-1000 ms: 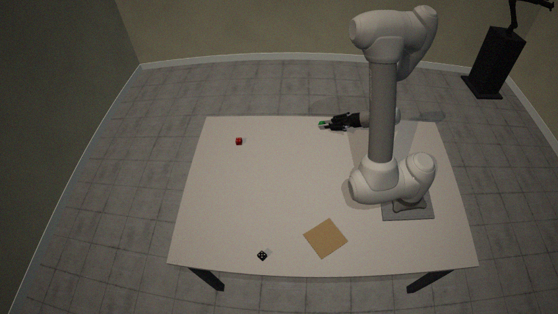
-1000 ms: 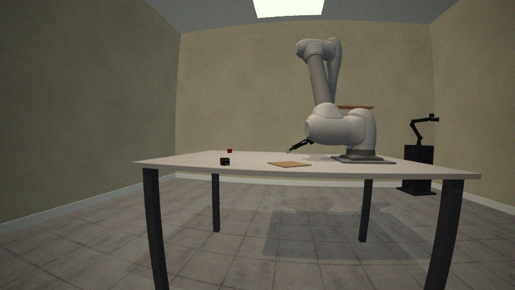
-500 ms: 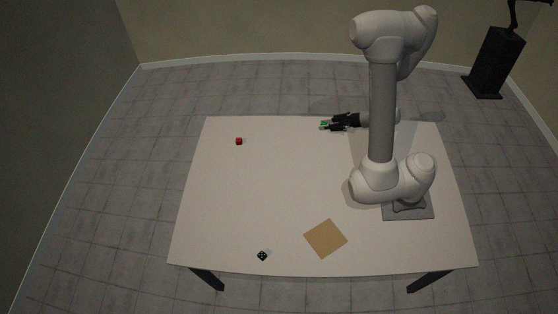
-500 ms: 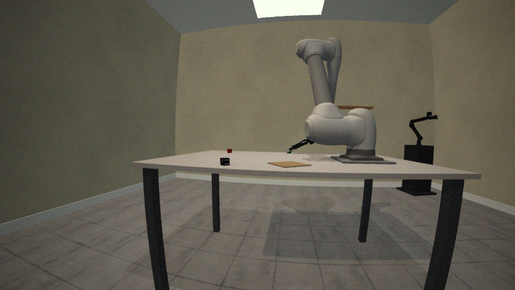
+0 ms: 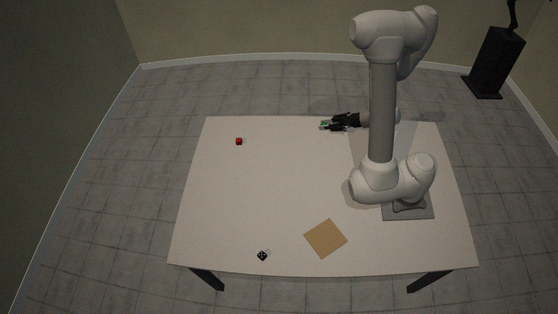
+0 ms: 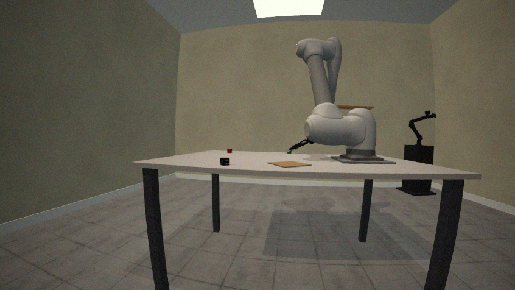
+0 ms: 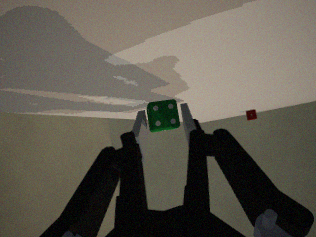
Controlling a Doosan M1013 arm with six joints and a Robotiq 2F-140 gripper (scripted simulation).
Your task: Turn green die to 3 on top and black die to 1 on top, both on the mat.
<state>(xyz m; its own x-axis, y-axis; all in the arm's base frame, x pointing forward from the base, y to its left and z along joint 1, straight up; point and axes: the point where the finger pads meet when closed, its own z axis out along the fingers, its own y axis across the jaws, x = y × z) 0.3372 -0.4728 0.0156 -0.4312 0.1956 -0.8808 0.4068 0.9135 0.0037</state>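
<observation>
Now: hand 10 mm short of the green die and 10 mm above it. Round my hand: red die: 470 mm ahead, 70 mm to the left, 10 mm below; then black die: 350 mm ahead, 700 mm to the left, 10 mm below; then tan mat: 80 mm ahead, 640 mm to the left, 30 mm below.
</observation>
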